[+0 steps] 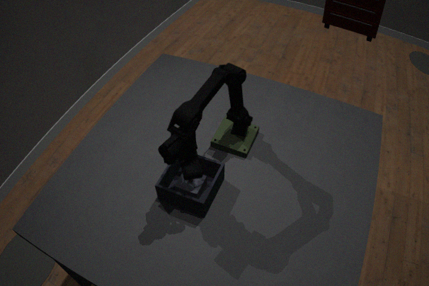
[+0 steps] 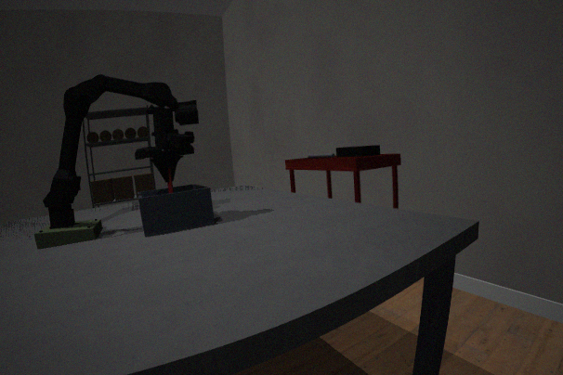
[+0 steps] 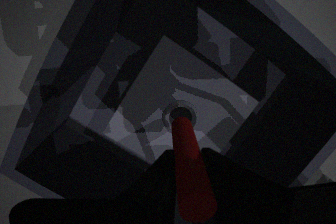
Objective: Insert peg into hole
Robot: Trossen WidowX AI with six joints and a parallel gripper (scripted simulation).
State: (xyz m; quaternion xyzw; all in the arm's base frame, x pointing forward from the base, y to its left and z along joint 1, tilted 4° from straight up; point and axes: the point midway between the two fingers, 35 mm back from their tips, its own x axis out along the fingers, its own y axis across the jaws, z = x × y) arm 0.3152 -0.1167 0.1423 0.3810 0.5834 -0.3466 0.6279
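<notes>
The grey plate is 110 mm below my hand. The rest, counted from my hand: box (130 mm below); then red peg (40 mm below).
</notes>
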